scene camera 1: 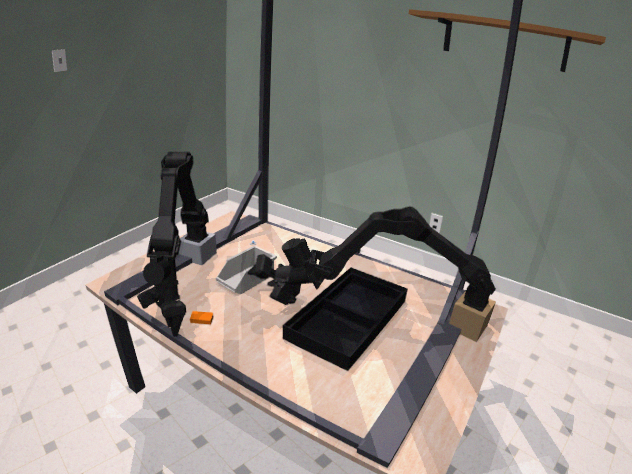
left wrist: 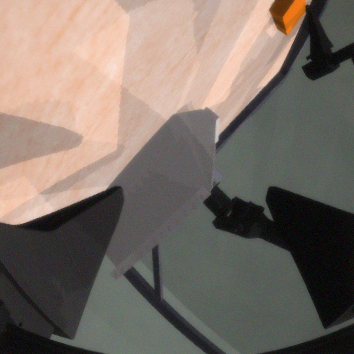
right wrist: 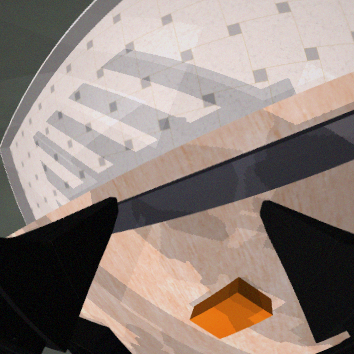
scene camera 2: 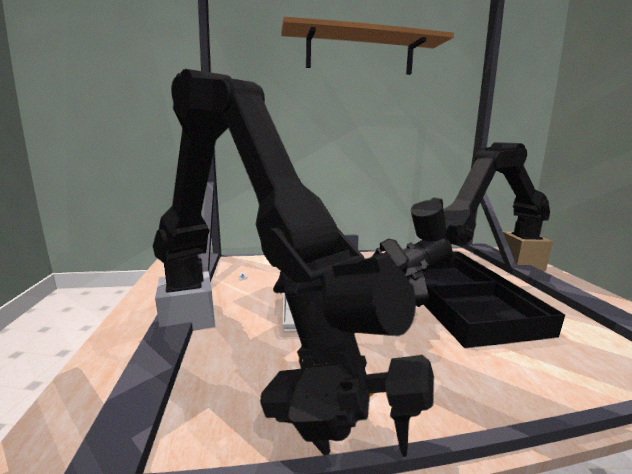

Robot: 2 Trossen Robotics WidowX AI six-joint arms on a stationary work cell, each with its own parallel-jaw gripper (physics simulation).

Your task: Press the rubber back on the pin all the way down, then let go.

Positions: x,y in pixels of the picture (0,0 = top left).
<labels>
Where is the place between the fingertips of the right gripper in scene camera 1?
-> At 172,331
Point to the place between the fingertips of the right gripper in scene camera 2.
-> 364,454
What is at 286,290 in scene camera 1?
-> The left gripper.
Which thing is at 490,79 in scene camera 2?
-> An upright post.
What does the left gripper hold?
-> Nothing.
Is the left gripper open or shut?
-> Open.
</labels>
